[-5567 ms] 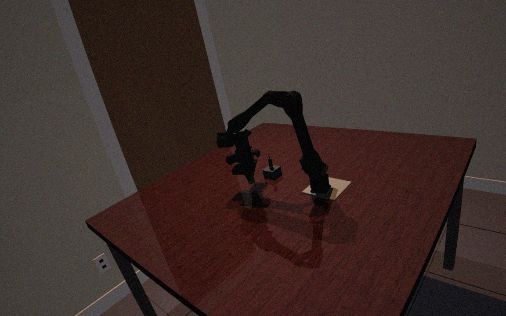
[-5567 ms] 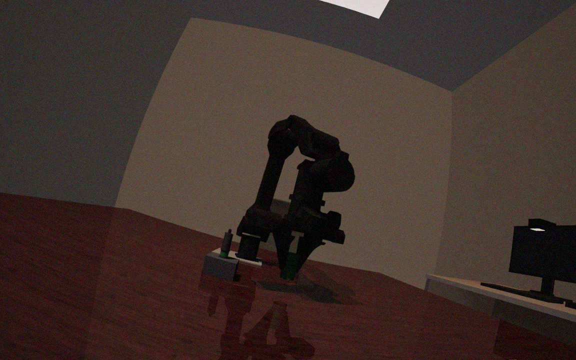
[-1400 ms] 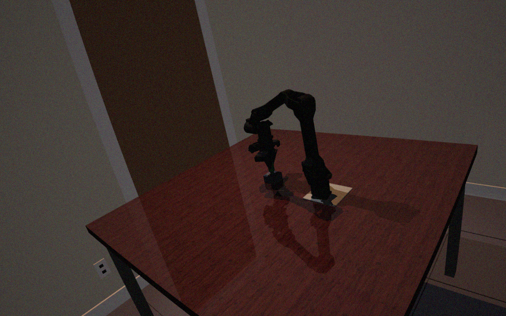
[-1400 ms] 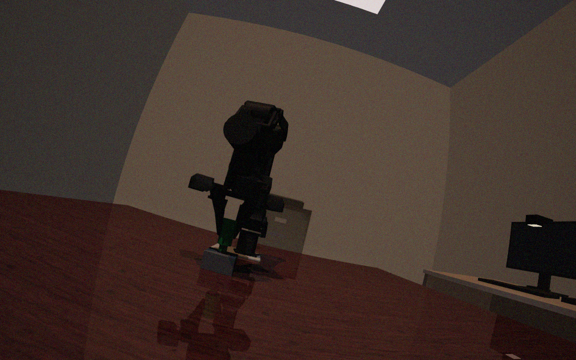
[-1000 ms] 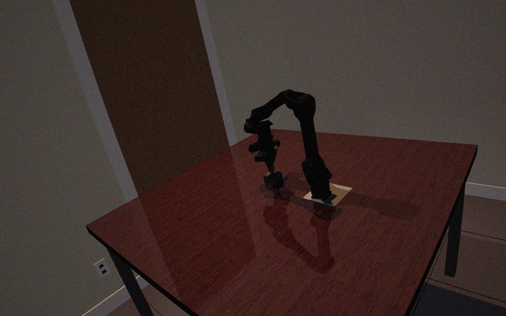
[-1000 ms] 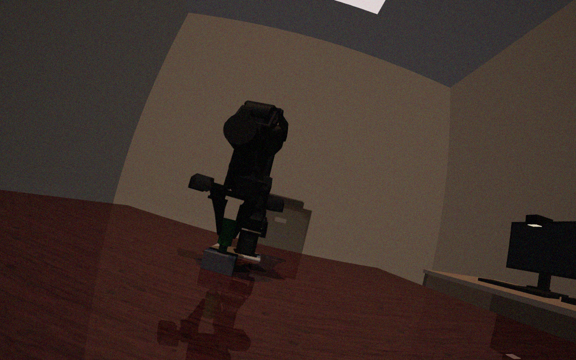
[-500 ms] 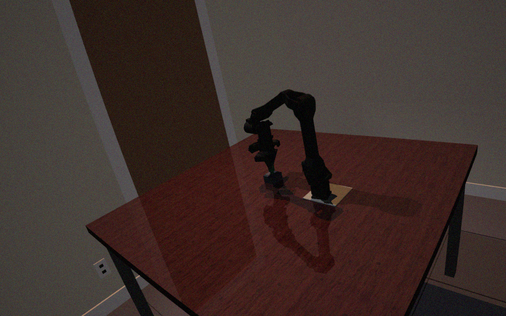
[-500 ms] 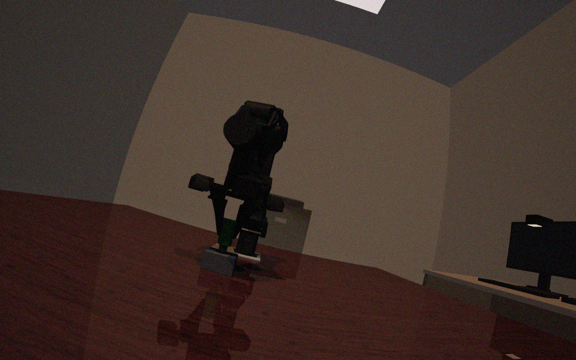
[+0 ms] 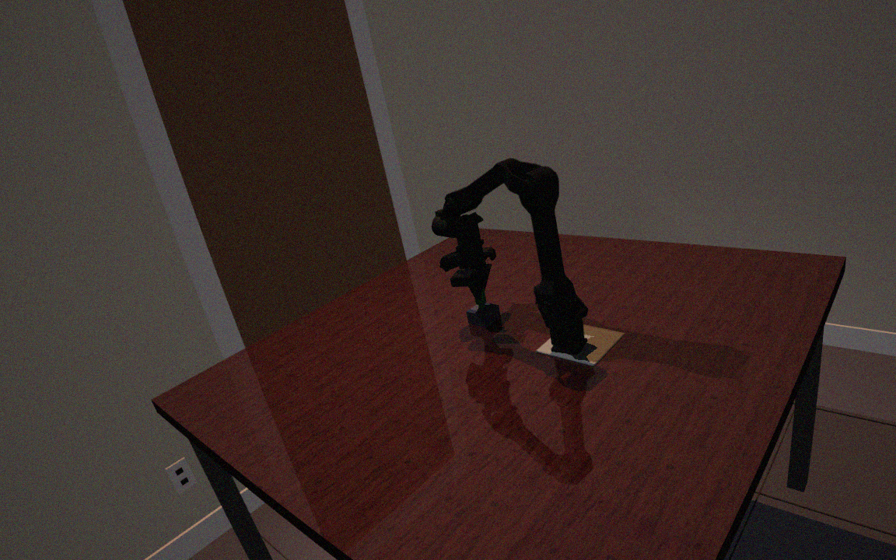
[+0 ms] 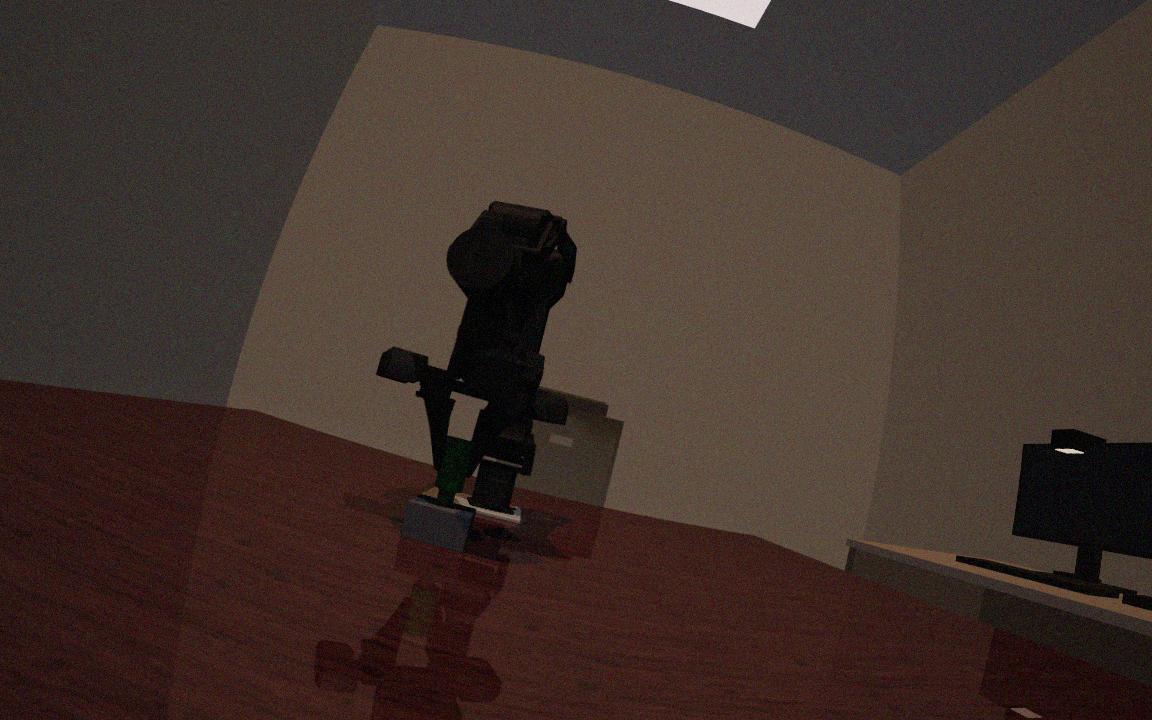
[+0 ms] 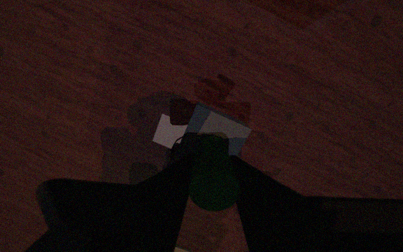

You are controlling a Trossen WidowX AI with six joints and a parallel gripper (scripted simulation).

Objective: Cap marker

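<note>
Right now my gripper tip is 10 mm below the green cap. Also, from my gripper tip: grey holder block: 50 mm below.
</note>
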